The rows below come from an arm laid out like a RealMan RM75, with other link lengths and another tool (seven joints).
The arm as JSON. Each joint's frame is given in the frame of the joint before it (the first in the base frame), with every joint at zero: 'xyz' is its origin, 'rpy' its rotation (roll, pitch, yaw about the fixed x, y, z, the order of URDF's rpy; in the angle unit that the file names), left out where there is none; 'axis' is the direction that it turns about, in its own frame. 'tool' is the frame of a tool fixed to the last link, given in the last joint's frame.
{
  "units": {
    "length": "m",
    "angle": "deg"
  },
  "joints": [
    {
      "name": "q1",
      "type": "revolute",
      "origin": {
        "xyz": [
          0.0,
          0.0,
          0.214
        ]
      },
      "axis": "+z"
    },
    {
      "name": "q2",
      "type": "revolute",
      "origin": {
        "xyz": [
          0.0,
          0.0,
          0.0
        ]
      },
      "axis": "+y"
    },
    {
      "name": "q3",
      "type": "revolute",
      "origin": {
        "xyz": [
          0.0,
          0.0,
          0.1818
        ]
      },
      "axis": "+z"
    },
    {
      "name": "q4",
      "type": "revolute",
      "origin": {
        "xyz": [
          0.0,
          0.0,
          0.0
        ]
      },
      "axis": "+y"
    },
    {
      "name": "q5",
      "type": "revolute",
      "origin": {
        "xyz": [
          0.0,
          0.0,
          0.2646
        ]
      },
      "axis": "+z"
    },
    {
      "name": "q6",
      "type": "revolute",
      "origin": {
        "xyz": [
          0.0,
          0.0,
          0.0
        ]
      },
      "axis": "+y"
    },
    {
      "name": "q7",
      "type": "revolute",
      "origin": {
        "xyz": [
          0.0,
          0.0,
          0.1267
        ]
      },
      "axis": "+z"
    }
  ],
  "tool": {
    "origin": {
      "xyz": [
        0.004,
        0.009,
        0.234
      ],
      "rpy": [
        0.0,
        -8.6,
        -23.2
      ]
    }
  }
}
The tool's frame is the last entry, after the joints.
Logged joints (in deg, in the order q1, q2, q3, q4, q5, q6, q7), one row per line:
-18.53 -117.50 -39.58 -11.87 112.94 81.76 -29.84
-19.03 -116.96 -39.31 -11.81 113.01 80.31 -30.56
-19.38 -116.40 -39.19 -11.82 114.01 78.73 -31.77
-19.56 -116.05 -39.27 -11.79 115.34 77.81 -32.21
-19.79 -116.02 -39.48 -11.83 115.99 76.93 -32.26
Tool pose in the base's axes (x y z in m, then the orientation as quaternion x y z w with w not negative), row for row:
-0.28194 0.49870 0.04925 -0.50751 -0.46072 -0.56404 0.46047
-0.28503 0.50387 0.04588 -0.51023 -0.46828 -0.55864 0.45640
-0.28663 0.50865 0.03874 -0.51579 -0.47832 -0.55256 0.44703
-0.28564 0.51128 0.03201 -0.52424 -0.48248 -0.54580 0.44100
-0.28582 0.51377 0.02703 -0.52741 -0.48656 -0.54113 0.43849
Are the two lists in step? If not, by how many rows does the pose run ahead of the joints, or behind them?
They are in step.
